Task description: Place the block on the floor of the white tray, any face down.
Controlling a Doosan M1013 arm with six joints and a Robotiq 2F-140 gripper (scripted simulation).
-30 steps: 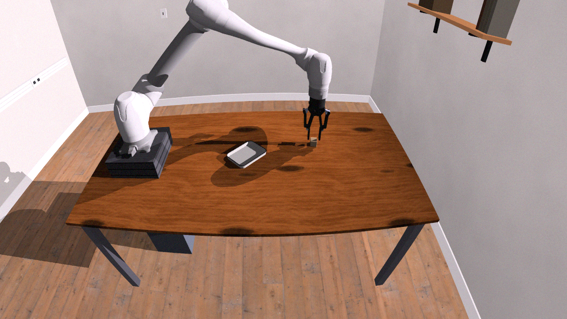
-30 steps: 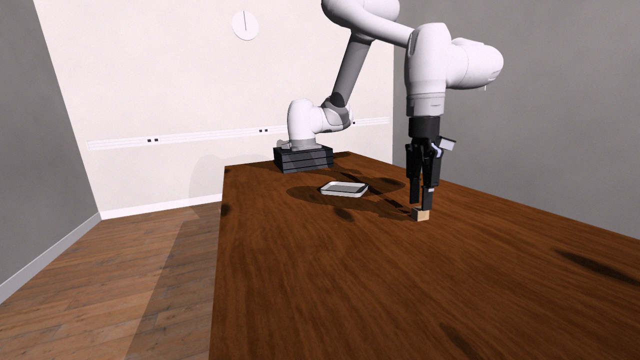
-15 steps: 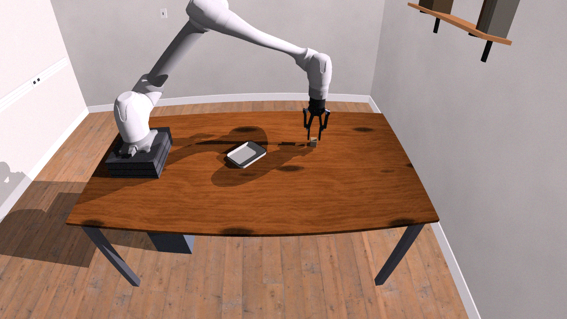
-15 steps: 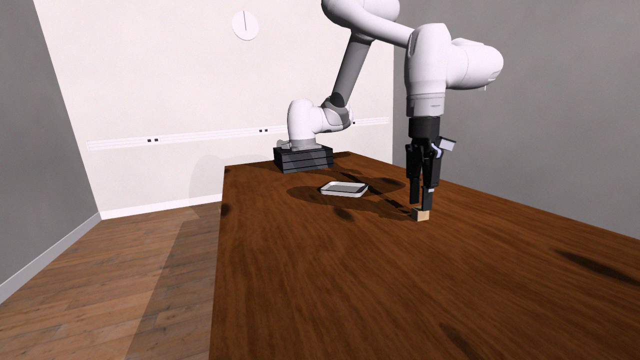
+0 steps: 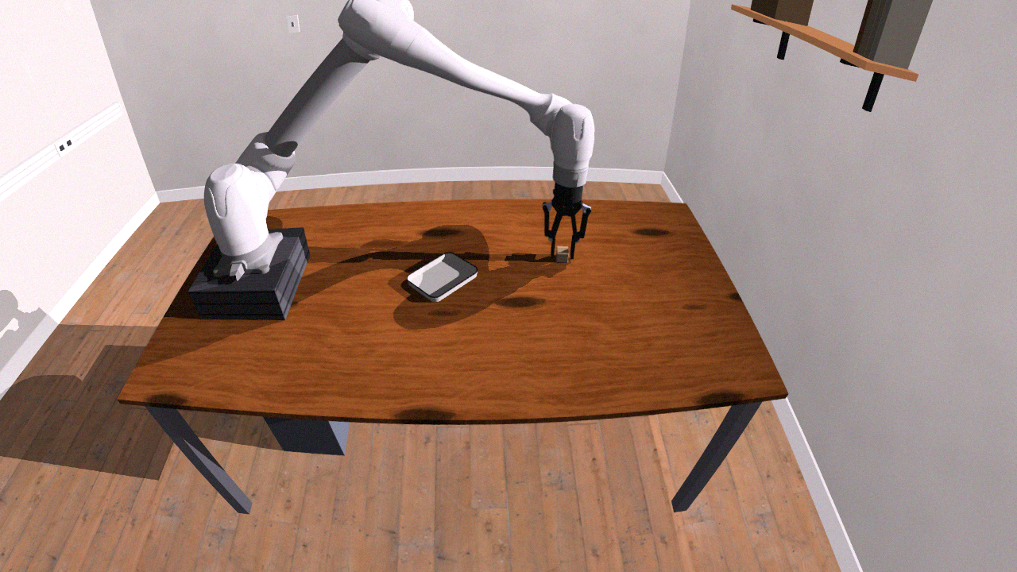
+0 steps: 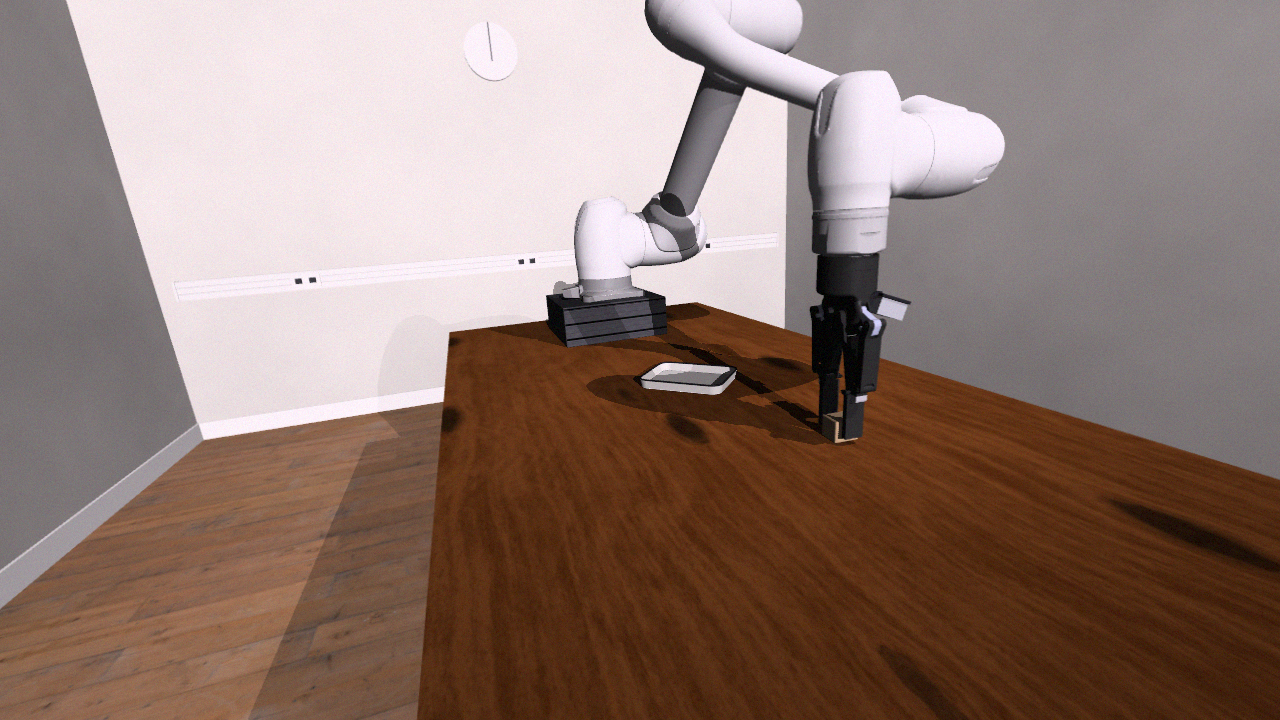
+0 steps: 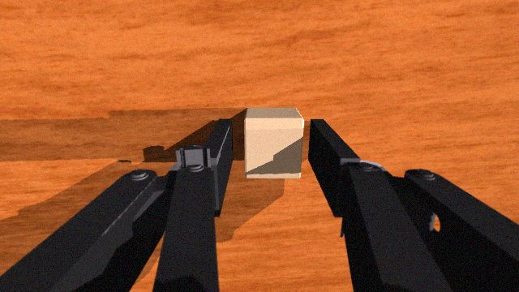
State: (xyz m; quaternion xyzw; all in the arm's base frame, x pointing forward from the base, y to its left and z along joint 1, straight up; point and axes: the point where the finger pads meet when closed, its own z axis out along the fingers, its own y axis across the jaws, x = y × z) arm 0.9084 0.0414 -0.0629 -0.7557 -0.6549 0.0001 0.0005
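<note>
My gripper is now 3 cm above the tan block. From my hand the other things lie so: white tray (34 cm behind, 7 cm to the right, 3 cm below).
</note>
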